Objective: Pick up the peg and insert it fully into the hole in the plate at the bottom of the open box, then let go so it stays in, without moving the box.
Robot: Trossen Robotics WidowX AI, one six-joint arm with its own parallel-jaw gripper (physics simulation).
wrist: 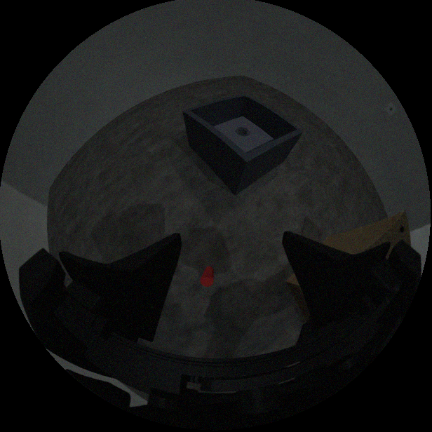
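A small red peg (pixel 207 277) is on the table, low and near the middle of the wrist view. My gripper (pixel 233 238) is open, its two dark fingers wide apart. The peg shows in the gap between them, nearer the left finger, and nothing is held. A dark blue open box (pixel 215 156) stands on the table beyond the fingertips, in the upper middle of the view. At its bottom lies a grey plate (pixel 230 131) with a small dark round hole (pixel 243 131) near its middle. The foot of the plate is partly hidden by the box's near walls.
A tan wooden block (pixel 367 237) with a dark hole in its end stands at the right, partly hidden behind the right finger. The mottled grey table (pixel 120 155) has its far edge and corner behind the box. The view is dim.
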